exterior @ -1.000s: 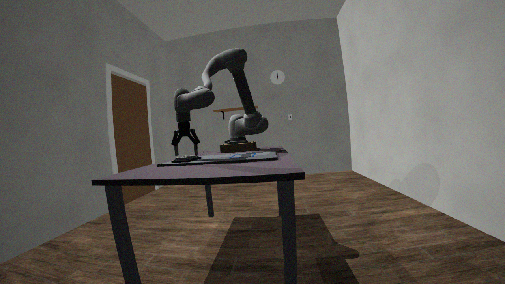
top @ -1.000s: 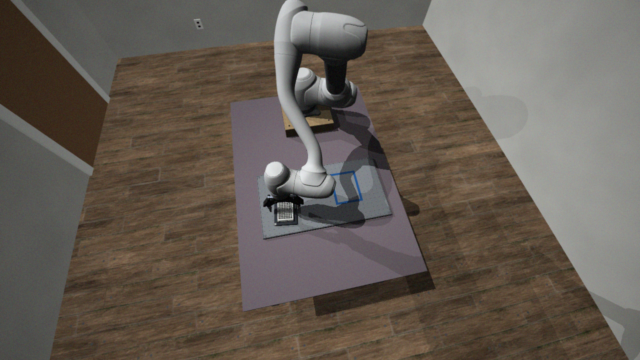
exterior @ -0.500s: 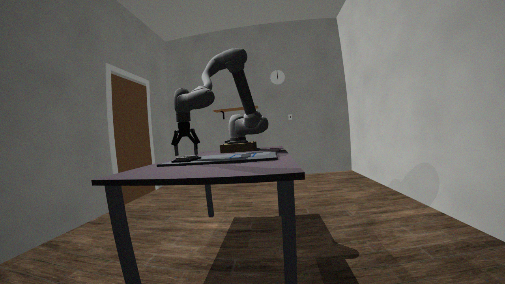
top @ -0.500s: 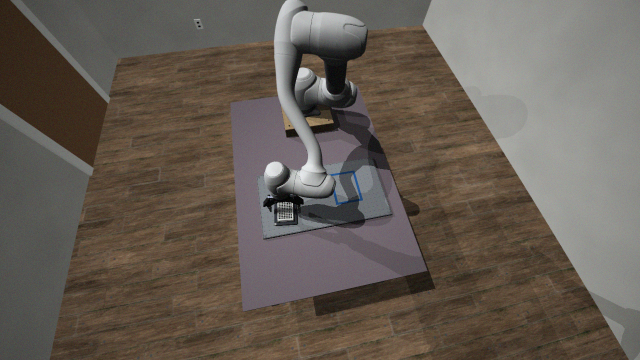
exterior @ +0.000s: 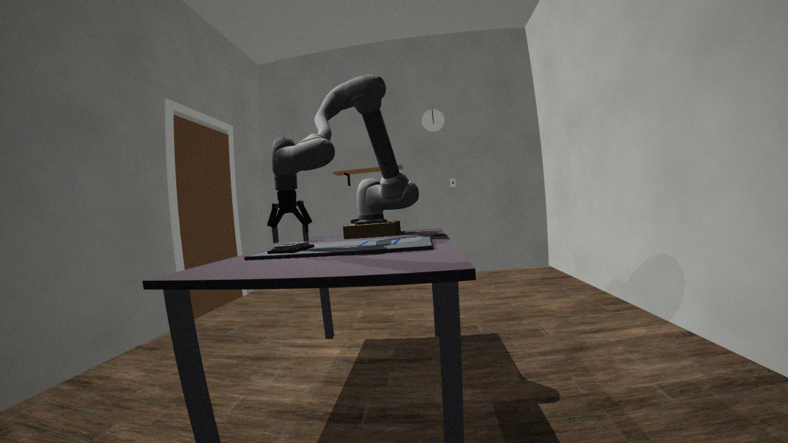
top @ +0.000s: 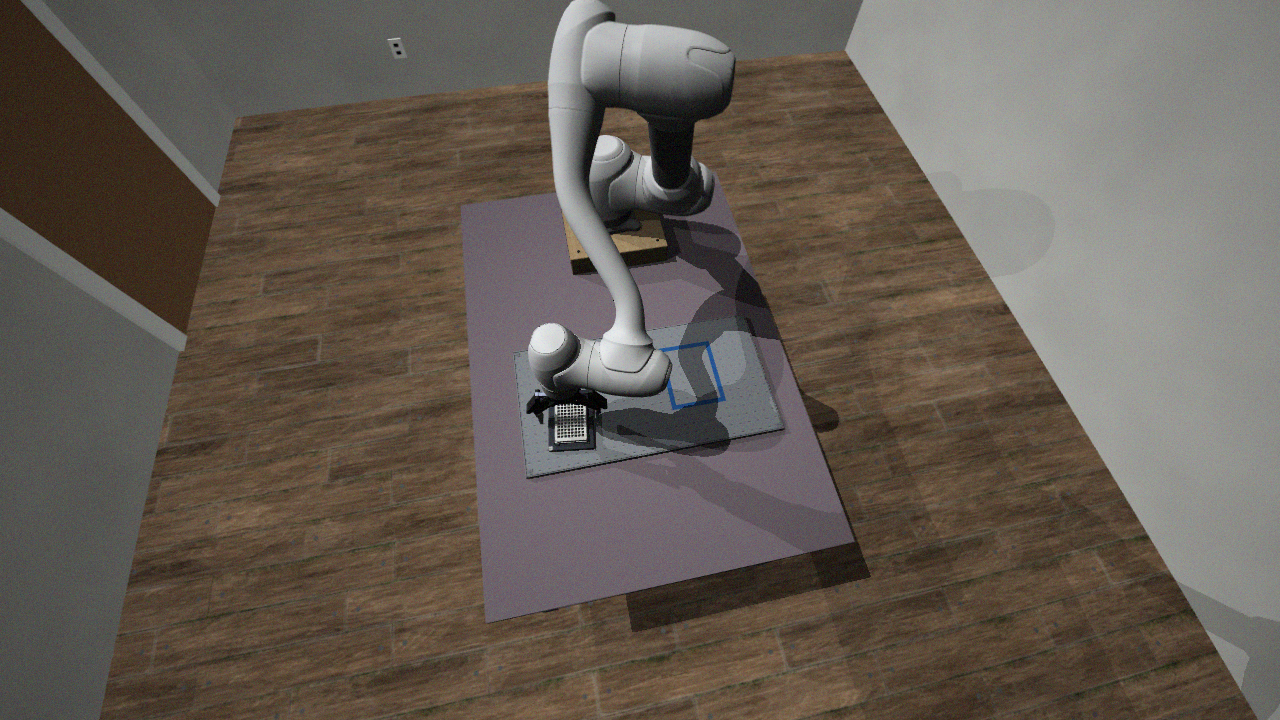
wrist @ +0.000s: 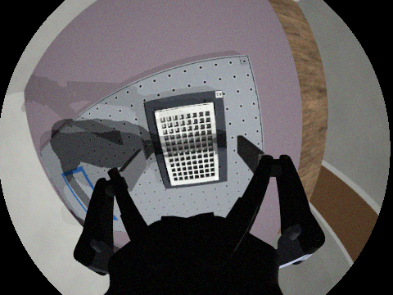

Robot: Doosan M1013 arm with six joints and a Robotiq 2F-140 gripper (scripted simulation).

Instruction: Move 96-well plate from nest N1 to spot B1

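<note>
My hand is 2 cm above the white 96-well plate. The rest, counted from my hand: dark plate nest N1: 4 cm below.
</note>
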